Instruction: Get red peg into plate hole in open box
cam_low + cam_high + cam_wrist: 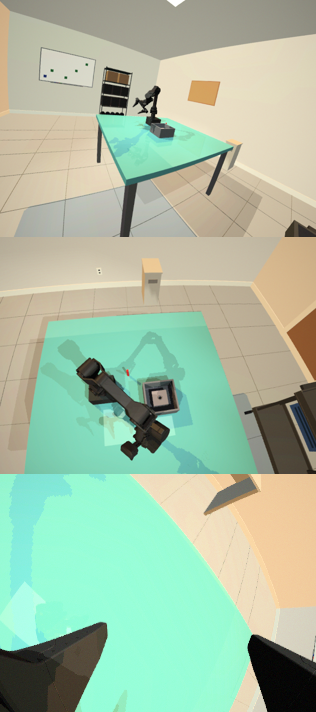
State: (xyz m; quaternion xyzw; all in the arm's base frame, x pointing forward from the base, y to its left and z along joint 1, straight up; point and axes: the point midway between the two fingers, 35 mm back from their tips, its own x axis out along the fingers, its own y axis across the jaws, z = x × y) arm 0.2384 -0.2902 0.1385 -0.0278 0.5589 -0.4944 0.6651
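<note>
Right now the red peg is 46 cm to the left of my gripper tip, 17 cm below it and 10 cm behind it. The rest, counted from my gripper tip: grey box 30 cm to the left, 18 cm below, 11 cm ahead; then pale plate 30 cm to the left, 17 cm below, 11 cm ahead.
</note>
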